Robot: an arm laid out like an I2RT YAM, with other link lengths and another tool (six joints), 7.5 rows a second.
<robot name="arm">
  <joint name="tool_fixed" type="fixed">
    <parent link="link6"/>
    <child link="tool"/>
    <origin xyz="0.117 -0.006 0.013" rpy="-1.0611 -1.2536 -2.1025"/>
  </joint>
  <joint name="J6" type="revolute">
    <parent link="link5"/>
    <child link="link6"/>
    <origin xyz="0.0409 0 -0.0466" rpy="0 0 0"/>
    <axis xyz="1 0 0"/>
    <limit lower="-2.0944" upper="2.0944"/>
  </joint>
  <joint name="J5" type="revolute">
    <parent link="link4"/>
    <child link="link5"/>
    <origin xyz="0.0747 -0.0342 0.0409" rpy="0 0 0"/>
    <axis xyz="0 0 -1"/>
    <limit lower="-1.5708" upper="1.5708"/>
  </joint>
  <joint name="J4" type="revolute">
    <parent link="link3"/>
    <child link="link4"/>
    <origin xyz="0.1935 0.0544 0.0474" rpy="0 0 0"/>
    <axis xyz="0 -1 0"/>
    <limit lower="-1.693" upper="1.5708"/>
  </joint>
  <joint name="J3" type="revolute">
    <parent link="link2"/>
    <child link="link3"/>
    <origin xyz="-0.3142 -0.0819 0" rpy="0 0 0"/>
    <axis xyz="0 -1 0"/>
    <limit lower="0" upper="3.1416"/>
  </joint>
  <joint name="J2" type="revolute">
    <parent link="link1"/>
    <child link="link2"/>
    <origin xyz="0.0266 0.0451 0.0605" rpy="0 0 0"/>
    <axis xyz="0 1 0"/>
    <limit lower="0" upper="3.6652"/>
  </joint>
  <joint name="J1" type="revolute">
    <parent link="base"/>
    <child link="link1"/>
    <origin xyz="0 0 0.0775" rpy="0 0 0"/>
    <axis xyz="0 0 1"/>
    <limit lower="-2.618" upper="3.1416"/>
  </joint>
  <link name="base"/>
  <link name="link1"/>
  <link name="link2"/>
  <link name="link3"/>
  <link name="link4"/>
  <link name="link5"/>
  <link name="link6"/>
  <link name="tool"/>
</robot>
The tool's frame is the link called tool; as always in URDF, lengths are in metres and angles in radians.
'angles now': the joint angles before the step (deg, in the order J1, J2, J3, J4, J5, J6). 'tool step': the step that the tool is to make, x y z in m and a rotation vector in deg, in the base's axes. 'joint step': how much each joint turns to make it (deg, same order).
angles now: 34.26, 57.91, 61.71, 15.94, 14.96, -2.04
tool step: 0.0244, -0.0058, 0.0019, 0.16, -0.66, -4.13
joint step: -3.59, 4.10, 0.51, 4.34, 0.43, -0.40
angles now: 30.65, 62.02, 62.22, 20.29, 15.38, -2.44
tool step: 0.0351, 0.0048, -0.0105, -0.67, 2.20, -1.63
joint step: -3.01, 5.80, 1.39, 1.92, -1.14, 0.94
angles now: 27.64, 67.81, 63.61, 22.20, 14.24, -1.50
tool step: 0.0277, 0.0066, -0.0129, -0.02, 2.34, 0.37
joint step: -1.94, 4.57, 1.00, 1.08, -1.91, 1.70
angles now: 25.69, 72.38, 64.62, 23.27, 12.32, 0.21
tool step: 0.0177, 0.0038, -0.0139, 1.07, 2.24, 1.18
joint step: -1.45, 2.78, -0.17, 0.87, -2.06, 2.56
